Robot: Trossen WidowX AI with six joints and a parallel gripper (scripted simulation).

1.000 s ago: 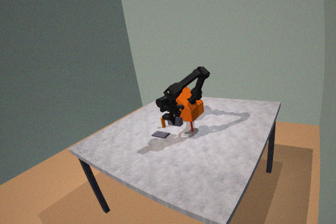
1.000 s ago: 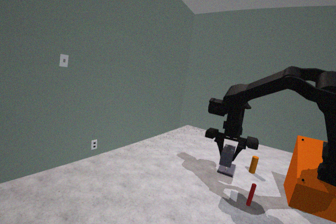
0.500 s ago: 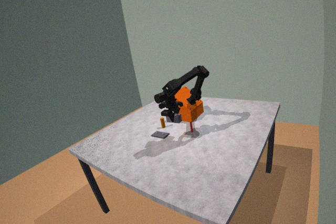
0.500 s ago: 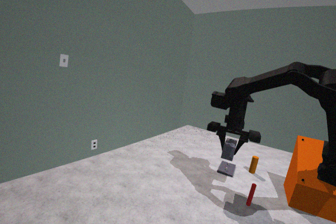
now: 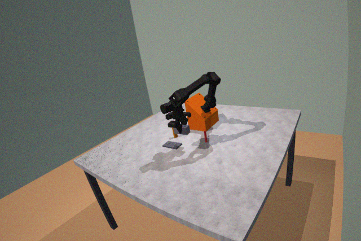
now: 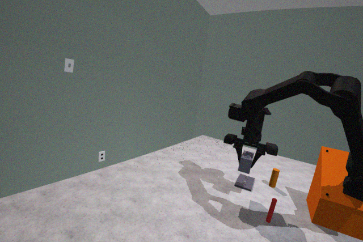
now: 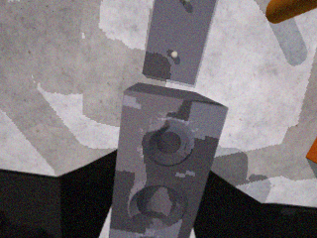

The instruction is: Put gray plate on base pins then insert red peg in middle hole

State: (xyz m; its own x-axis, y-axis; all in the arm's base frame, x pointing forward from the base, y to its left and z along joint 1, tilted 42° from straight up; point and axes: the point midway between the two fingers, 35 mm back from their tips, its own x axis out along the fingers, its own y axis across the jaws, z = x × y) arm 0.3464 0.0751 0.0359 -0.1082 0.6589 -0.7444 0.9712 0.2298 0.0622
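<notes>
Right now my gripper tip is 110 mm to the left of the gray base, 110 mm above it and 10 mm short of it. The rest, counted from my gripper tip: red peg: 130 mm behind, 80 mm below, 70 mm to the left; short orange peg: 180 mm to the right, 90 mm behind, 80 mm below; gray plate: 30 mm above.
</notes>
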